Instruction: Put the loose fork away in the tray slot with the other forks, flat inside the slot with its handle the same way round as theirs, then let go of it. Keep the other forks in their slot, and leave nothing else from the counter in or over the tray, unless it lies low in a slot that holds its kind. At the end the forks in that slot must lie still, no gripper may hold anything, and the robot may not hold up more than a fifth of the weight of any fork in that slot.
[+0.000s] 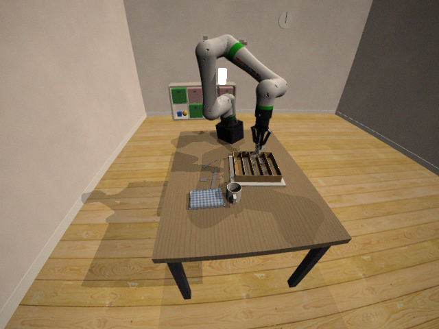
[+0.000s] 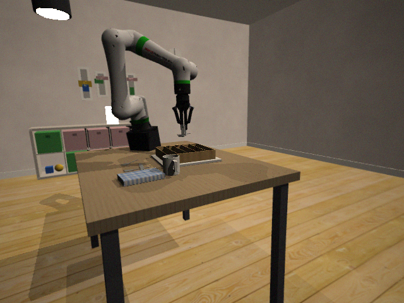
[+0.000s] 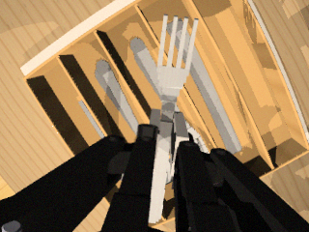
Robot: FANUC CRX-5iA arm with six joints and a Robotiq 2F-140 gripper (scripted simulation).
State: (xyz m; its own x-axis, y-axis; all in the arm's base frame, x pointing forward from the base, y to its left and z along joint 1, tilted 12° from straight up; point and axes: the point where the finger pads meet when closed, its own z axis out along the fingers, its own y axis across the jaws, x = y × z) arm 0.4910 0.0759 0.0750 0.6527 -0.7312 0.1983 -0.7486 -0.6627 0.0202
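My hand is 2 cm past the cutlery tray and 13 cm above it. From my hand the other things lie so: grey mug: 21 cm ahead, 21 cm to the right, 14 cm below.
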